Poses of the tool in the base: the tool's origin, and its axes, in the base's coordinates. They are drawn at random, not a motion.
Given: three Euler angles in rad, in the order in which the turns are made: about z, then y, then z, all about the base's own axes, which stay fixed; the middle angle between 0 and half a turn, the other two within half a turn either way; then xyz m.
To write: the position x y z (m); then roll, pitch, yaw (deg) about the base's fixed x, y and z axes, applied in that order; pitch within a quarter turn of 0, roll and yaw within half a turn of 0. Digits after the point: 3 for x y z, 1 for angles.
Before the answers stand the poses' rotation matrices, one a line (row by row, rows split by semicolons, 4 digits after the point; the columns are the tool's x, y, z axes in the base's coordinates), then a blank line. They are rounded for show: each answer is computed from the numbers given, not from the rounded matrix.
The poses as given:
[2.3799, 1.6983, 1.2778, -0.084, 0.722, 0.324]
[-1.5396, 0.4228, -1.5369, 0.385, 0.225, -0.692]
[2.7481, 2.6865, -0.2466, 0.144, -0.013, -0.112]
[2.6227, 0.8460, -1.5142, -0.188, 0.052, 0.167]
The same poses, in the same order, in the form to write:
-0.6342 0.7182 0.2865; 0.2874 -0.1250 0.9496; 0.7178 0.6845 -0.1272
-0.9980 0.0621 0.0139; -0.0623 -0.9099 -0.4101; -0.0128 -0.4101 0.9119
0.8981 0.1085 0.4262; 0.1693 -0.9797 -0.1073; 0.4060 0.1685 -0.8982
0.4626 -0.8856 0.0423; 0.6028 0.2791 -0.7474; 0.6501 0.3713 0.6630

[-0.084, 0.722, 0.324, 100.5, -45.9, 155.6]
[0.385, 0.225, -0.692, -24.2, 0.7, -176.4]
[0.144, -0.013, -0.112, 169.4, -24.0, 10.7]
[-0.188, 0.052, 0.167, 29.2, -40.5, 52.5]

